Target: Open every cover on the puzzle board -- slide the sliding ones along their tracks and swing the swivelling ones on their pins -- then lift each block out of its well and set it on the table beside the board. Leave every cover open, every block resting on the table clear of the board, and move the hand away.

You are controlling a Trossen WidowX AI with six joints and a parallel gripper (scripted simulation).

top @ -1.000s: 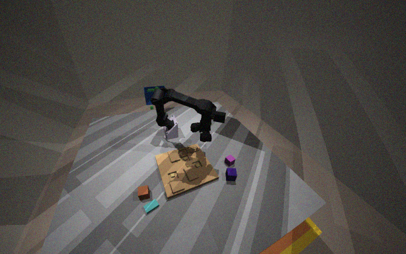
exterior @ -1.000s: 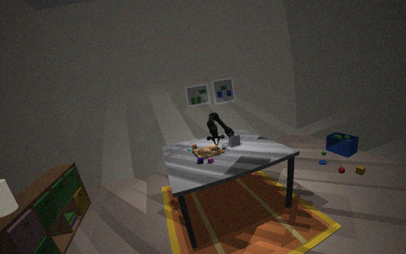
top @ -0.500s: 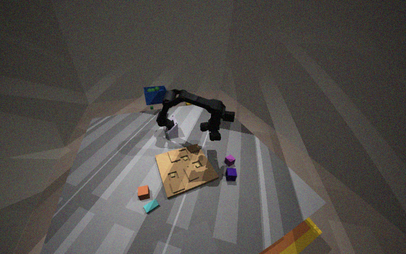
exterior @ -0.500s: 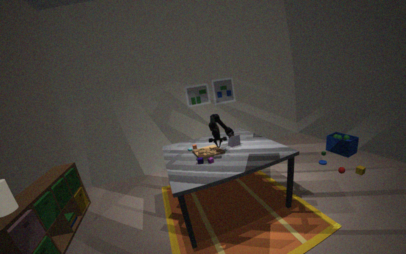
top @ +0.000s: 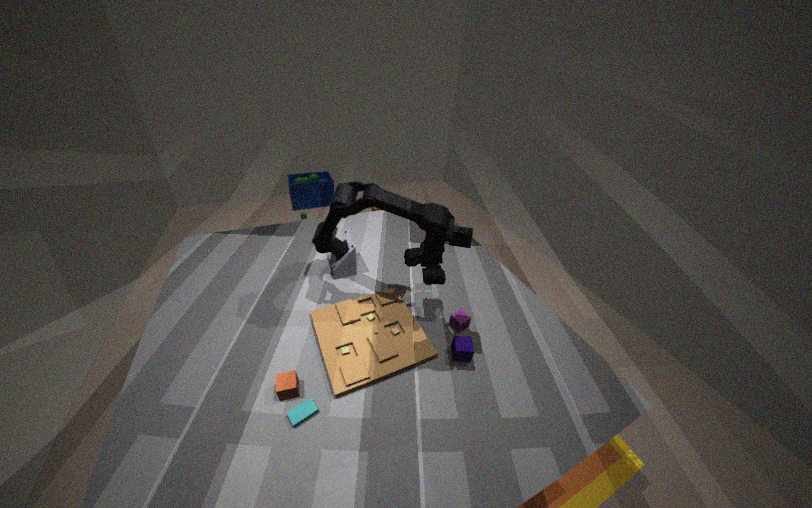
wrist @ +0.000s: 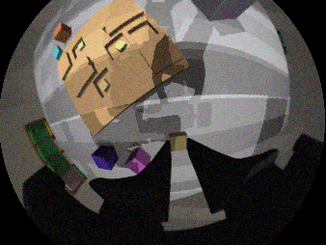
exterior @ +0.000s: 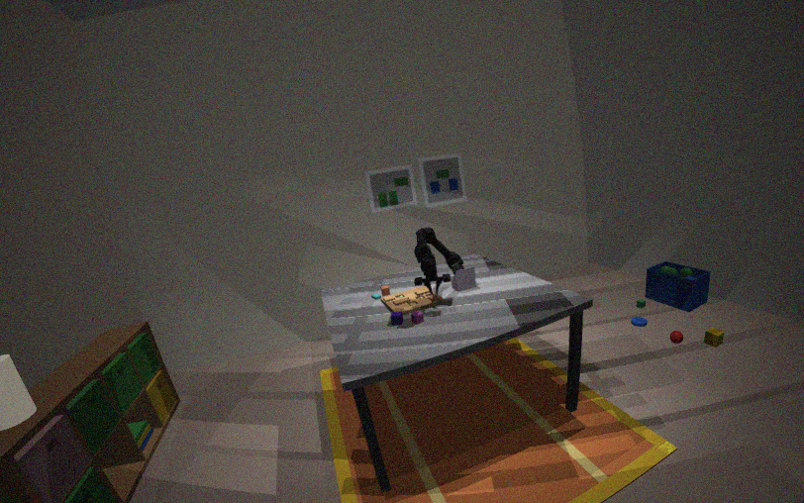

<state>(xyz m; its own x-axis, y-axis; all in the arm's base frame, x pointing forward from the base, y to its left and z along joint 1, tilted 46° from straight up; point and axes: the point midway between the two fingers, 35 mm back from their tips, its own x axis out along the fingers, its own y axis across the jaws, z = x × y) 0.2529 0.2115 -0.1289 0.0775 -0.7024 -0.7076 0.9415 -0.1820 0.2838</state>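
Right now the tan puzzle board is 21 cm to the right of my gripper tip, 8 cm below it and 8 cm ahead of it. Also, from my gripper tip: magenta block: 13 cm ahead, 8 cm below, 6 cm to the left; orange block: 45 cm to the right, 19 cm ahead, 7 cm below; purple block: 22 cm ahead, 7 cm below, 2 cm to the left.
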